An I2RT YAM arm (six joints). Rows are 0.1 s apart.
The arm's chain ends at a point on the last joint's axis. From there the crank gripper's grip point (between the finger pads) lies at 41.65 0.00 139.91 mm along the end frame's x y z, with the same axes.
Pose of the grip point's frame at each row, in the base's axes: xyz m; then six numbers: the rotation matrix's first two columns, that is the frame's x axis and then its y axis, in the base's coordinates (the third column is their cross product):
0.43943 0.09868 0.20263 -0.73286 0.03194 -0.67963 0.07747 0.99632 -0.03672
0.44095 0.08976 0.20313 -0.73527 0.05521 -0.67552 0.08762 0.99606 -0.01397
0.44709 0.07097 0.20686 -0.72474 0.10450 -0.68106 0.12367 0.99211 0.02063
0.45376 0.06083 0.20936 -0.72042 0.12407 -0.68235 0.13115 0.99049 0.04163
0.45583 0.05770 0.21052 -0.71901 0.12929 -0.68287 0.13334 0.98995 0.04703
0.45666 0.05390 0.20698 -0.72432 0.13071 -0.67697 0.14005 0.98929 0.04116
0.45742 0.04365 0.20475 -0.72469 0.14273 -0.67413 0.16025 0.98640 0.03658
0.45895 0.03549 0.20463 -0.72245 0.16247 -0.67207 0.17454 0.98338 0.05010
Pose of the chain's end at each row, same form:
0.37538 0.10848 0.33344 -0.73286 0.03194 -0.67963 0.07747 0.99632 -0.03672
0.37754 0.09718 0.33441 -0.73527 0.05521 -0.67552 0.08762 0.99606 -0.01397
0.38244 0.07631 0.33763 -0.72474 0.10450 -0.68106 0.12367 0.99211 0.02063
0.38848 0.06399 0.33989 -0.72042 0.12407 -0.68235 0.13115 0.99049 0.04163
0.39035 0.06032 0.34096 -0.71901 0.12929 -0.68287 0.13334 0.98995 0.04703
0.39237 0.05755 0.33799 -0.72432 0.13071 -0.67697 0.14005 0.98929 0.04116
0.39384 0.04911 0.33604 -0.72469 0.14273 -0.67413 0.16025 0.98640 0.03658
0.39543 0.04007 0.33599 -0.72245 0.16247 -0.67207 0.17454 0.98338 0.05010

